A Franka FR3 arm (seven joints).
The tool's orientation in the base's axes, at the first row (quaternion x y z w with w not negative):
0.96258 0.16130 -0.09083 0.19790
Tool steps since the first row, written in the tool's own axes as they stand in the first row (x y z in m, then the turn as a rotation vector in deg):
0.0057 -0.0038 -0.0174 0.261 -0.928 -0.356
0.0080 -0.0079 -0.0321 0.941 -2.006 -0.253
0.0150 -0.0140 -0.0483 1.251 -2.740 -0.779
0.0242 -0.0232 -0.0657 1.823 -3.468 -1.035
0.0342 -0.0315 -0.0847 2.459 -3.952 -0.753
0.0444 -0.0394 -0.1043 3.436 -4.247 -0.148
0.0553 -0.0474 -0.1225 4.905 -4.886 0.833
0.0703 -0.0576 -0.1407 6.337 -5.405 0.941
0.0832 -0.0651 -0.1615 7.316 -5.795 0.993
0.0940 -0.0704 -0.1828 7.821 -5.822 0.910
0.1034 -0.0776 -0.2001 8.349 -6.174 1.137
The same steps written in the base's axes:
0.0059 0.0120 0.0131 -0.039 1.025 -0.066
0.0083 0.0222 0.0244 0.210 2.107 -0.701
0.0145 0.0361 0.0352 0.302 3.046 -0.557
0.0218 0.0538 0.0455 0.611 3.941 -0.718
0.0303 0.0715 0.0574 1.005 4.421 -1.295
0.0393 0.0892 0.0700 1.745 4.698 -2.180
0.0487 0.1067 0.0810 2.783 5.254 -3.643
0.0611 0.1271 0.0903 3.925 6.054 -4.265
0.0729 0.1457 0.1034 4.696 6.641 -4.683
0.0835 0.1620 0.1183 5.167 6.837 -4.738
0.0916 0.1780 0.1292 5.511 7.195 -5.193

